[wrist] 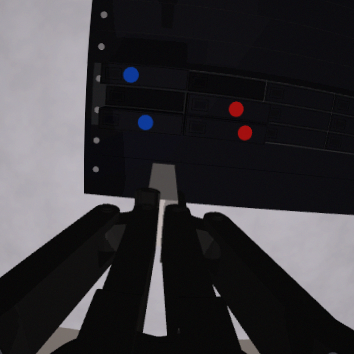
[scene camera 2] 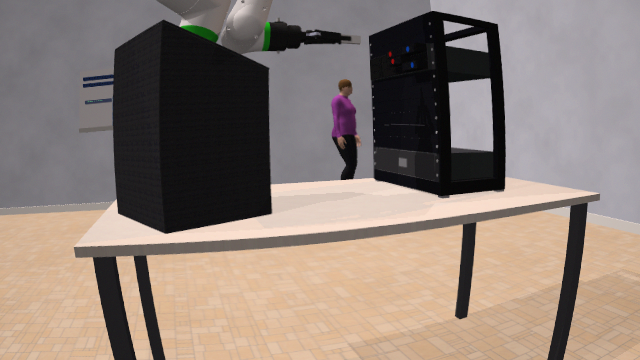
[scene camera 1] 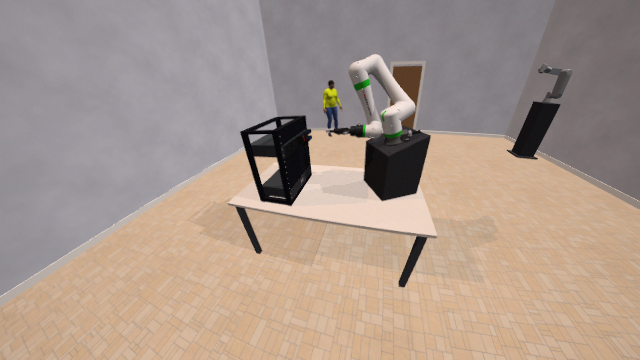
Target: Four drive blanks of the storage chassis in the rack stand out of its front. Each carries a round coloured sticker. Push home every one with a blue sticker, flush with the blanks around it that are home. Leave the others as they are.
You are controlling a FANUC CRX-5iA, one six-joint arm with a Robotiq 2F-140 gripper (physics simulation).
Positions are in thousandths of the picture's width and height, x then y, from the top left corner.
black rack: wrist 696, 304; scene camera 2 643, 188; scene camera 1 451, 399
